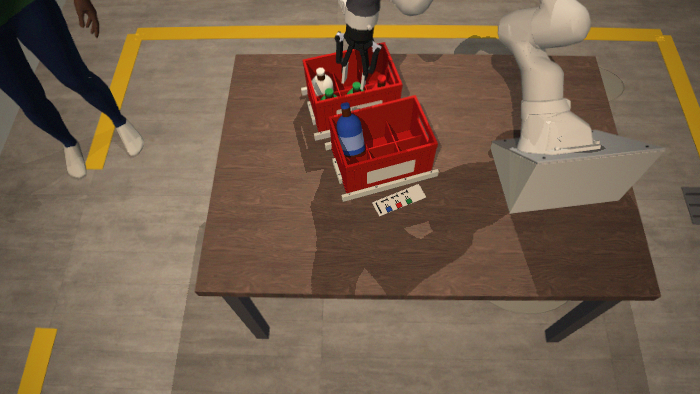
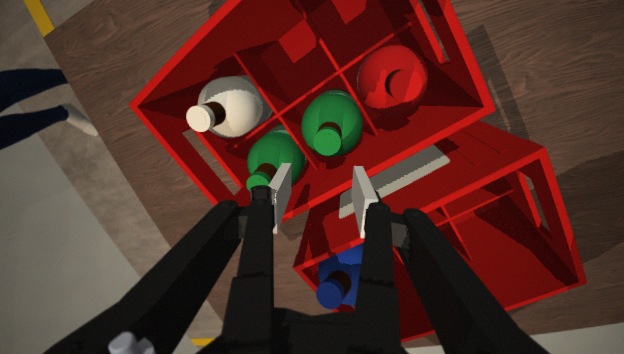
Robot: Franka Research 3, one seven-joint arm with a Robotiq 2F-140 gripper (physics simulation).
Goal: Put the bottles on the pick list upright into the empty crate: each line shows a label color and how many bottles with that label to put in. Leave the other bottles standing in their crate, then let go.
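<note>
The pick list card [image 1: 399,200] shows blue, red and green dots, each with what looks like a 1. A blue bottle [image 1: 351,132] [image 2: 330,294] stands upright in the left end of the front crate [image 1: 427,162] [image 2: 564,215]; its other visible compartments are empty. The rear crate [image 1: 392,95] [image 2: 172,153] holds a white bottle [image 1: 324,84] [image 2: 245,107], two green bottles [image 1: 356,87] [image 2: 332,120] [image 1: 328,93] [image 2: 272,152] and a red bottle [image 1: 382,80] [image 2: 372,75]. My gripper [image 1: 353,84] [image 2: 321,179] is partly open and empty, above the rear crate near the green bottles.
Both crates stand close together on the wooden table [image 1: 265,240], with pale rails [image 1: 390,185] along their bases. The robot's grey base [image 1: 575,180] stands at the right. A person [image 1: 55,75] stands on the floor left of the table.
</note>
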